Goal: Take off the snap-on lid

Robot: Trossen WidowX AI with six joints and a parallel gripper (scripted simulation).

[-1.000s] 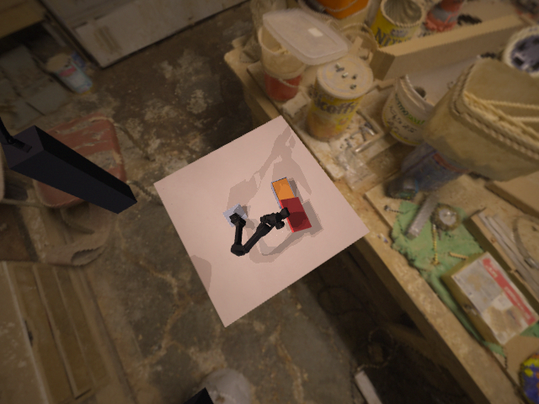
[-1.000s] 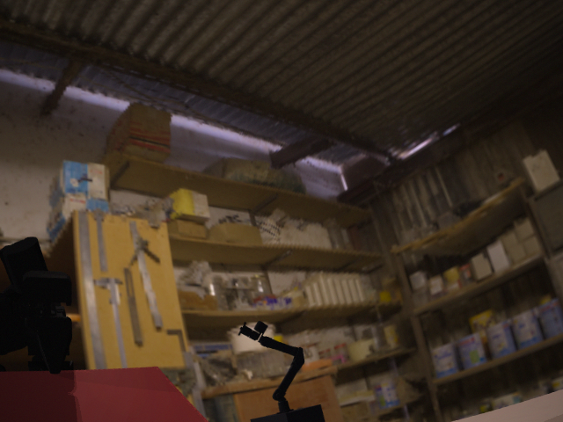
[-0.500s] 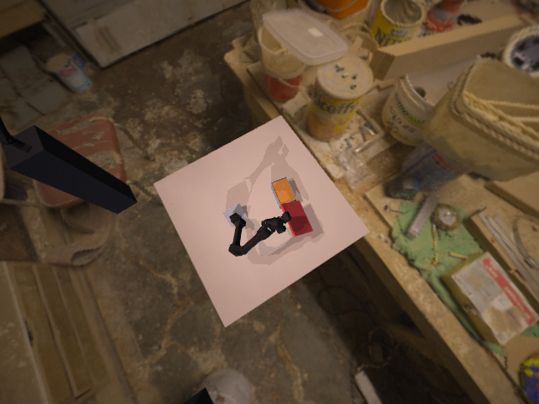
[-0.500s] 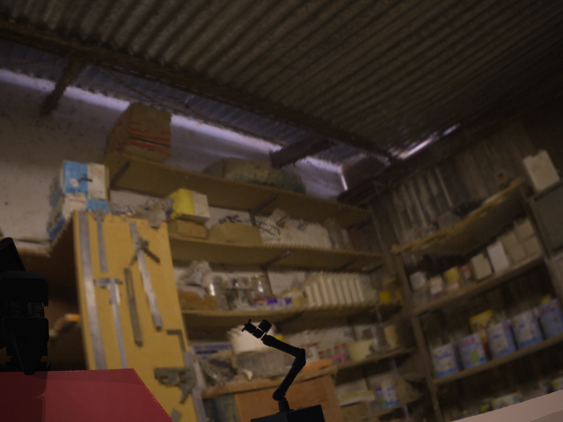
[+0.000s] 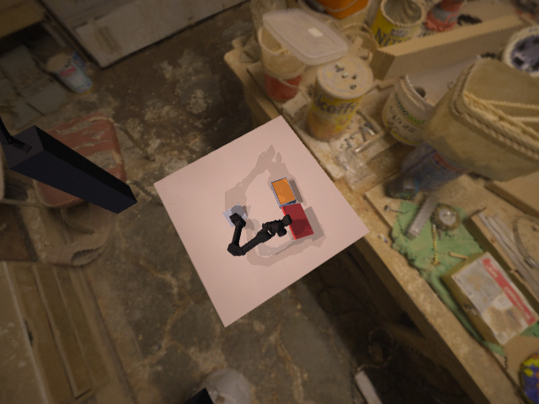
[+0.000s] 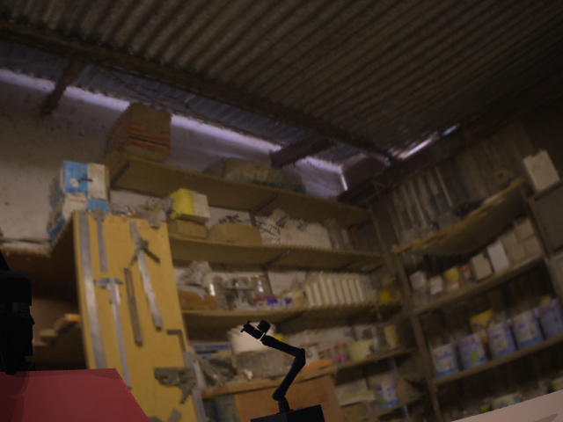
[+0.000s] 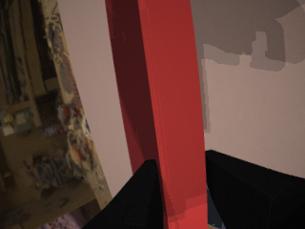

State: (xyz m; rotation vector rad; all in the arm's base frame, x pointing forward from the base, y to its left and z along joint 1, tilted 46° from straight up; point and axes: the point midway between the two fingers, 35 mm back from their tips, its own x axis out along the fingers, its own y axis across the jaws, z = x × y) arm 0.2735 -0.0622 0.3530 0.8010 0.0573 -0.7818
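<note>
Right now my gripper tip is 7 cm short of the red lid, 1 cm to the left of it and 4 cm above it. Round my gripper tip: storage box (14 cm ahead, 26 cm to the left, 18 cm below).
</note>
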